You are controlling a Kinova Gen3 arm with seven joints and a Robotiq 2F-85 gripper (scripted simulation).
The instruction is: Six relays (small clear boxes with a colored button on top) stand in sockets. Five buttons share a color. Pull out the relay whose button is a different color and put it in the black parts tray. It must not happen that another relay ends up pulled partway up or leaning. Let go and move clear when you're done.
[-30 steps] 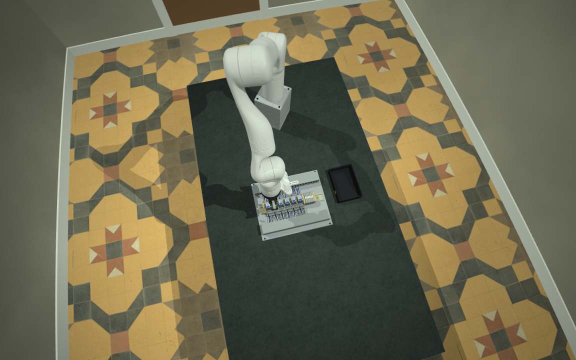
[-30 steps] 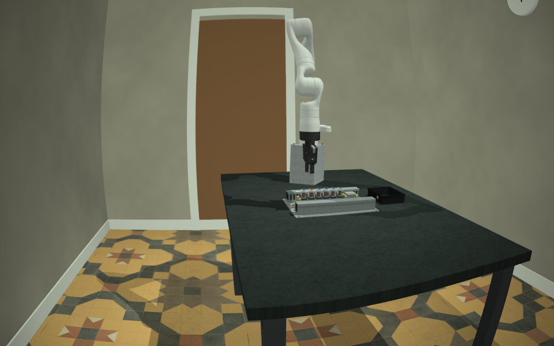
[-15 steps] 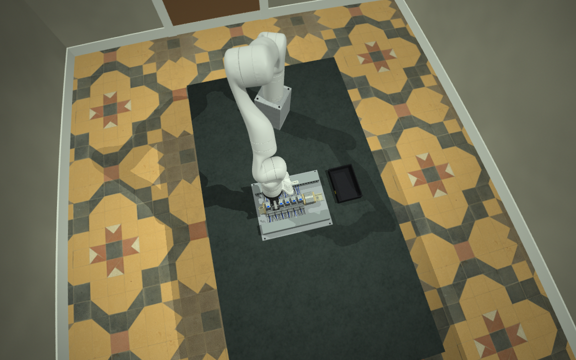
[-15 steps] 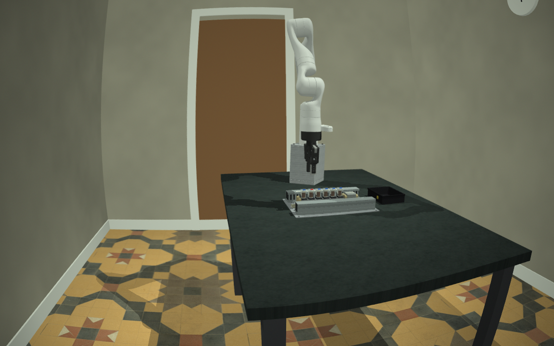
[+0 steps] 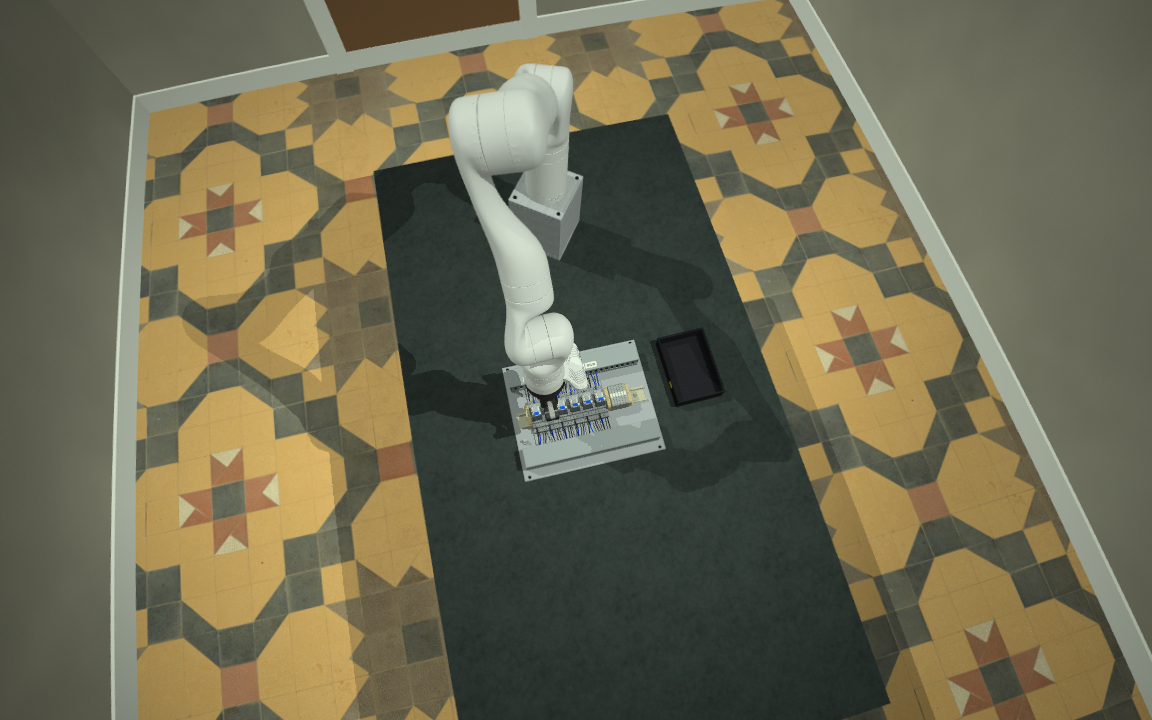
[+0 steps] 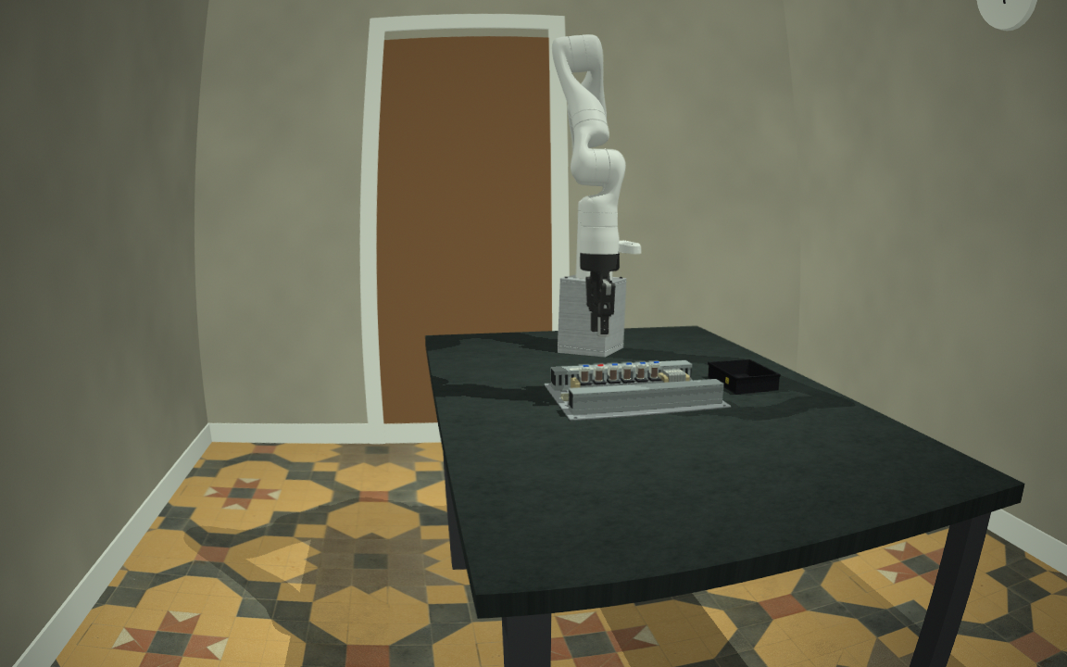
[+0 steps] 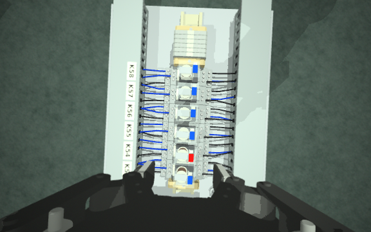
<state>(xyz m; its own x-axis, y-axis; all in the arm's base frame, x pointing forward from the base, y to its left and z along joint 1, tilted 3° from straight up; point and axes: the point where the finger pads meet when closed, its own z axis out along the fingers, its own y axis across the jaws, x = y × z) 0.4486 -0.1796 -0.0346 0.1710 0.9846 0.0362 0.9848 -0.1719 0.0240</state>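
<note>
The clear relay is 90 mm below my hand. From my hand the other things lie so: panel: 140 mm below, 70 mm to the left, 10 mm ahead; then black parts tray: 340 mm to the left, 130 mm below, 20 mm ahead.
</note>
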